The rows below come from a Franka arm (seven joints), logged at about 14 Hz.
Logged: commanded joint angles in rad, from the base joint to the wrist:
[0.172, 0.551, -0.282, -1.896, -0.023, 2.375, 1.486]
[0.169, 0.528, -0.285, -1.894, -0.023, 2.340, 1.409]
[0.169, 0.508, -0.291, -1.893, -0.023, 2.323, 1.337]
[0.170, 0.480, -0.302, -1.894, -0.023, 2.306, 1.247]
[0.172, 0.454, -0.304, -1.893, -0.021, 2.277, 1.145]
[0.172, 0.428, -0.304, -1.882, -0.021, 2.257, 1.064]
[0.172, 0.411, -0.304, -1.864, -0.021, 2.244, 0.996]
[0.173, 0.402, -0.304, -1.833, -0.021, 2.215, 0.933]
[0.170, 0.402, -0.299, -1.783, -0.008, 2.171, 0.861]
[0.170, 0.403, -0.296, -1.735, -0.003, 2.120, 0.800]
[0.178, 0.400, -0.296, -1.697, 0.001, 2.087, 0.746]
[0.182, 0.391, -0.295, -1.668, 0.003, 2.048, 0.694]
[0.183, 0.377, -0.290, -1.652, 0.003, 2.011, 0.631]
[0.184, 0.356, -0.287, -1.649, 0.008, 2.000, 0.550]
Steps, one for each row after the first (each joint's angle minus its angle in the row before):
[-0.003, -0.023, -0.003, 0.002, 0.000, -0.035, -0.077]
[0.000, -0.020, -0.006, 0.001, 0.000, -0.017, -0.072]
[0.001, -0.028, -0.011, -0.001, 0.000, -0.017, -0.090]
[0.002, -0.026, -0.002, 0.001, 0.002, -0.029, -0.102]
[0.000, -0.026, 0.000, 0.011, 0.000, -0.020, -0.081]
[0.000, -0.017, 0.000, 0.018, 0.000, -0.013, -0.068]
[0.001, -0.009, 0.000, 0.031, 0.000, -0.029, -0.063]
[-0.003, 0.000, 0.005, 0.050, 0.013, -0.044, -0.072]
[0.000, 0.001, 0.003, 0.048, 0.005, -0.051, -0.061]
[0.008, -0.003, 0.000, 0.038, 0.004, -0.033, -0.054]
[0.004, -0.009, 0.001, 0.029, 0.002, -0.039, -0.052]
[0.001, -0.014, 0.005, 0.016, 0.000, -0.037, -0.063]
[0.001, -0.021, 0.003, 0.003, 0.005, -0.011, -0.081]

